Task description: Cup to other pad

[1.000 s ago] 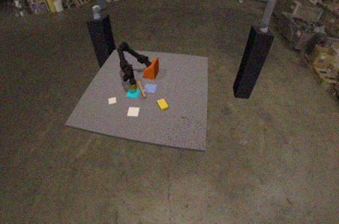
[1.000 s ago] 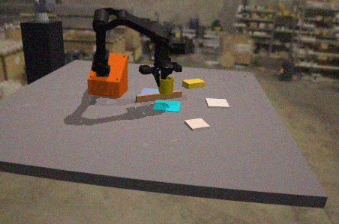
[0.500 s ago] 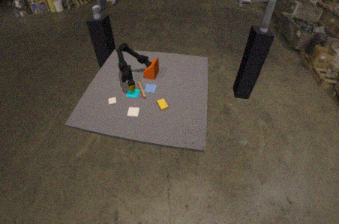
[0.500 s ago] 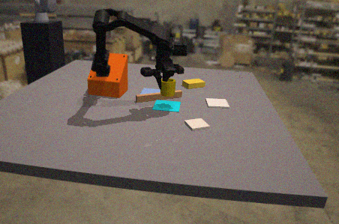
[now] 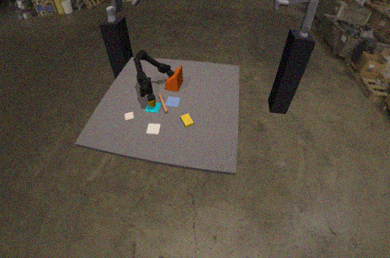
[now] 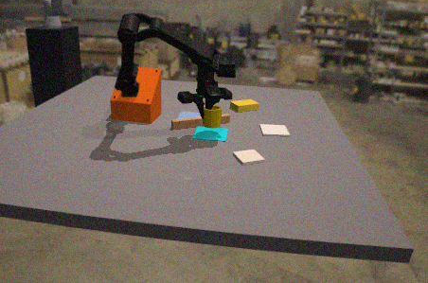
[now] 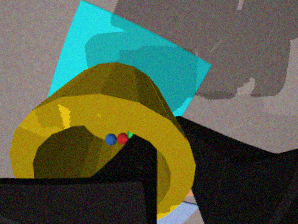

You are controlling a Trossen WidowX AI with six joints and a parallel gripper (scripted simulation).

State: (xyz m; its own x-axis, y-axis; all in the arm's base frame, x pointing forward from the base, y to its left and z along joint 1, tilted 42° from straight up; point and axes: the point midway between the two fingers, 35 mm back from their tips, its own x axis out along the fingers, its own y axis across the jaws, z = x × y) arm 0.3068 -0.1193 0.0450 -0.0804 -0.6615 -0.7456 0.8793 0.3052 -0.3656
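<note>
Now: the cyan pad 70 mm below my gripper tip, 20 mm ahead of it and 10 mm to the left of it. From my gripper tip the other things lie so: blue pad (180 mm to the left, 70 mm below, 70 mm behind); yellow cup (20 mm ahead, 10 mm to the left); wooden bar (100 mm to the left, 60 mm below, 20 mm behind).
</note>
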